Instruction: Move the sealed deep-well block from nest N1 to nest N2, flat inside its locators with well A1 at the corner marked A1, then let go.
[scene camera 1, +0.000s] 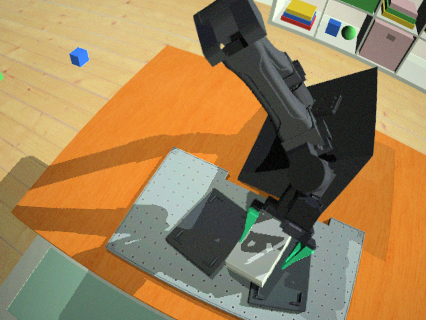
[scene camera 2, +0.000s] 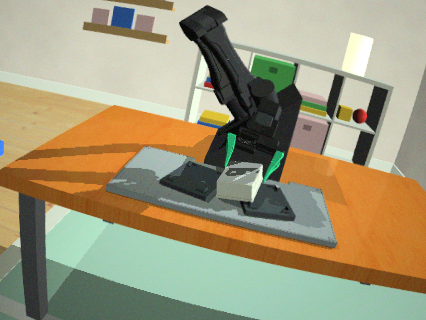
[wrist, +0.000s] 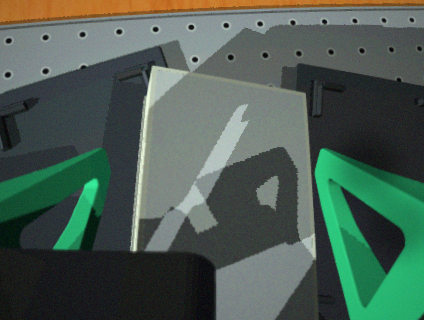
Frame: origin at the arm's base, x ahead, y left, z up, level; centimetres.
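Seen in the pictures: gripper, fingertip midpoint: (scene camera 1: 261, 255) (scene camera 2: 243, 174) (wrist: 212, 160); arm's base, link origin: (scene camera 2: 245, 118).
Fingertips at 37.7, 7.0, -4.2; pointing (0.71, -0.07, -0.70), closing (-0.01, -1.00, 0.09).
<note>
Pixels of each thing's top centre, then the offset from my fingertips to it, as dx, dy, dz. Level surfaces: height alone.
- sealed deep-well block, top centre: (wrist: 229, 207) (scene camera 1: 264, 243) (scene camera 2: 244, 167) -2.1, -0.6, +1.0
- left nest, top centre: (wrist: 385, 193) (scene camera 1: 212, 228) (scene camera 2: 197, 174) -1.3, -11.1, -4.0
- right nest, top centre: (wrist: 102, 195) (scene camera 1: 283, 268) (scene camera 2: 264, 194) -1.4, +5.9, -4.0
- orange table, surface height: dz -7.1
The sealed deep-well block (scene camera 1: 257, 250) (scene camera 2: 240, 184) (wrist: 225, 135) is a pale box with a greyish top. It lies across the gap between the two dark nests, over the inner edges of both and outside the locators. Its exact tilt and support cannot be told. The left nest (scene camera 1: 210, 225) (scene camera 2: 192, 179) (wrist: 65, 95) and right nest (scene camera 1: 280, 295) (scene camera 2: 272, 202) (wrist: 370, 120) have L-shaped corner locators; no N1, N2 or A1 label is readable. My gripper (scene camera 1: 262, 255) (scene camera 2: 245, 173) (wrist: 212, 160) is open, with its green fingers on either side of the block, apart from it.
A grey perforated base plate (scene camera 1: 175, 175) (scene camera 2: 145, 175) (wrist: 120, 50) carries both nests on the orange table (scene camera 1: 165, 100) (scene camera 2: 115, 130) (wrist: 50, 11). A large black panel (scene camera 1: 350, 120) (scene camera 2: 290, 120) stands behind the plate, beside the arm. A shelf unit stands beyond the table.
</note>
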